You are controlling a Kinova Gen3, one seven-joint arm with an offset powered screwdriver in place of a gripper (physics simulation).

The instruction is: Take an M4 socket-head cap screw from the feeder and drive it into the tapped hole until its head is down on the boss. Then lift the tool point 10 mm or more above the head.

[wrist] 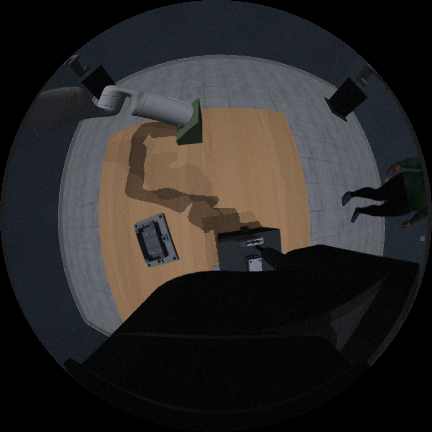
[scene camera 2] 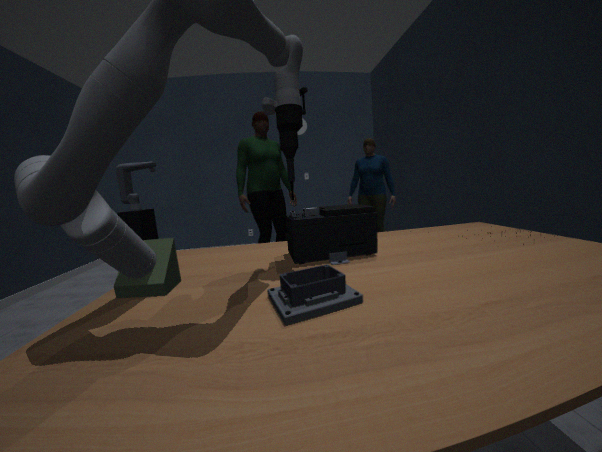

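Observation:
My screwdriver [scene camera 2: 293, 198] [wrist: 258, 247] points down over the left end of the feeder in the scene view, with its tip a little above the feeder's top. In the wrist view the tip is beside the small row of screws [wrist: 254, 242]. Whether a screw is on the tip is too small and dark to tell. The black feeder [scene camera 2: 332, 239] [wrist: 231, 255] stands on the table. The dark open-topped housing [scene camera 2: 312, 289] [wrist: 143, 246] sits on a grey base plate [scene camera 2: 320, 311] [wrist: 171, 251], apart from the feeder. The tapped hole and its boss cannot be made out.
A small grey bracket [scene camera 2: 339, 259] [wrist: 216, 268] lies beside the feeder. My arm stands on a green wedge-shaped base [scene camera 2: 167, 267] [wrist: 194, 134] at the wooden table [scene camera 2: 400, 360] [wrist: 240, 160]. Two people [scene camera 2: 262, 165] [scene camera 2: 372, 172] stand beyond the table.

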